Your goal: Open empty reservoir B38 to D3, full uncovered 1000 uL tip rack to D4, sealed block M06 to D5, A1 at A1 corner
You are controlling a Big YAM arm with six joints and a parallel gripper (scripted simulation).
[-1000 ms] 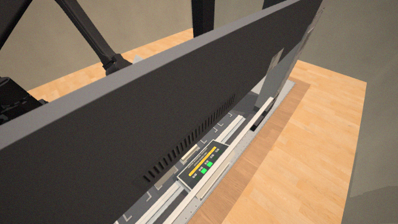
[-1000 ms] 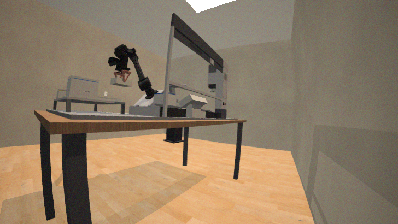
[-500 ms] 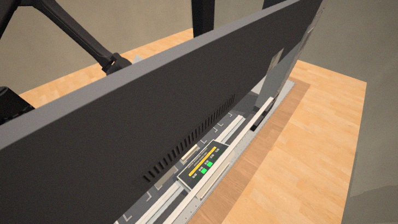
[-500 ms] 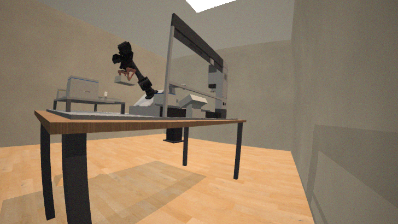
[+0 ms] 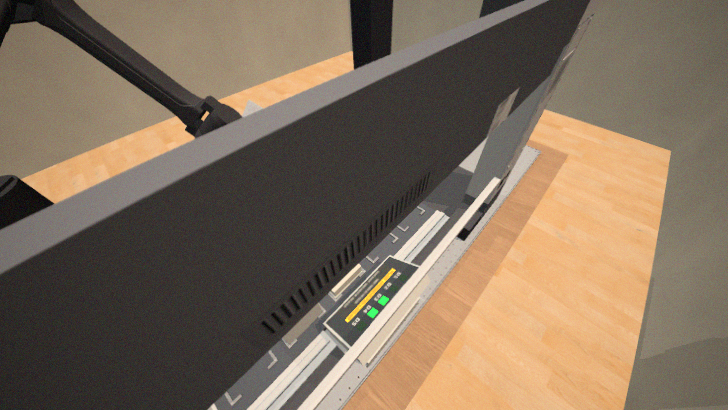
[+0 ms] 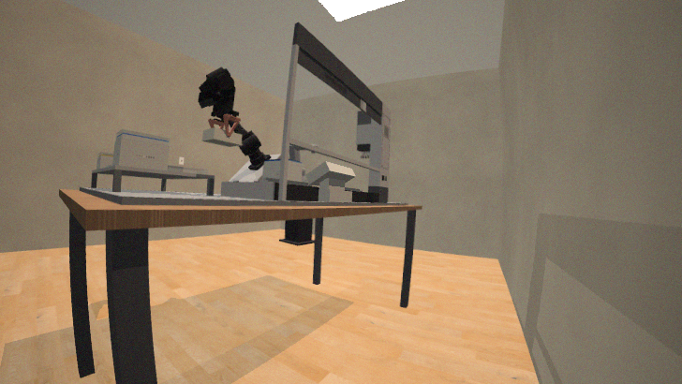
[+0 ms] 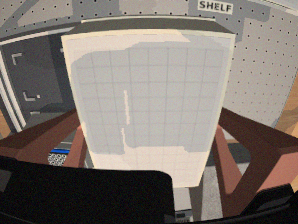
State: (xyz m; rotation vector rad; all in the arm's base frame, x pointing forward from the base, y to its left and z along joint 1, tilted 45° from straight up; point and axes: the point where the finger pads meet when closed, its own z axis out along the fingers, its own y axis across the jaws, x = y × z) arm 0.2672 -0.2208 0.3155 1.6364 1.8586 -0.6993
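My hand is 10 mm above the pale sealed deep-well block. Also, from my hand: shelf: 100 mm behind, 230 mm to the right, 170 mm below; then tall frame post: 360 mm ahead, 20 mm to the left, 10 mm above; then shelf label: 110 mm behind, 70 mm to the right, 230 mm below.
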